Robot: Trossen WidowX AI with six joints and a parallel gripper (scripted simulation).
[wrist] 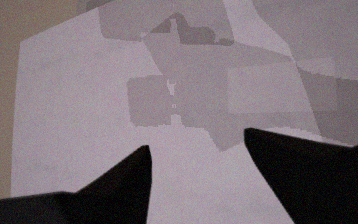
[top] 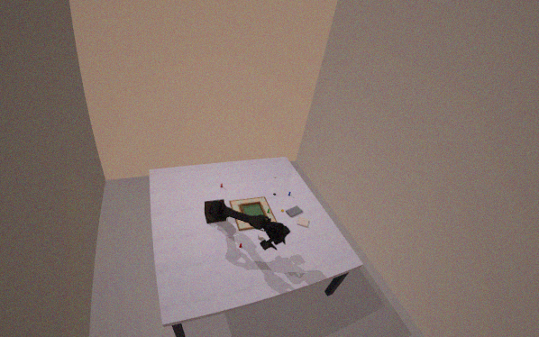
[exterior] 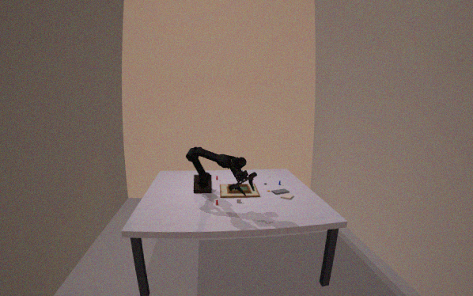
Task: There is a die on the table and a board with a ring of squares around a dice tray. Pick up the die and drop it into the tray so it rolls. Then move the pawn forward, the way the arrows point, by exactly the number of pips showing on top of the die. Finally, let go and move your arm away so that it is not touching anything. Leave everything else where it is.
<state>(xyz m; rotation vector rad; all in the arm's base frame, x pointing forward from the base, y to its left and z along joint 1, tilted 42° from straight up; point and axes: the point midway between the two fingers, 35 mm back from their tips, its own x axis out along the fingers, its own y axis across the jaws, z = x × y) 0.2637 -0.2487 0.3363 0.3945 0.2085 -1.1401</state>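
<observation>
The white die is 4 cm behind my gripper tip, 18 cm to the left of it and 12 cm below it. The rest, counted from my gripper tip: green pawn (11 cm ahead, 38 cm to the left, 10 cm below); cream tile (33 cm ahead, 22 cm to the left, 12 cm below); green dice tray (41 cm to the left, 12 cm below).
</observation>
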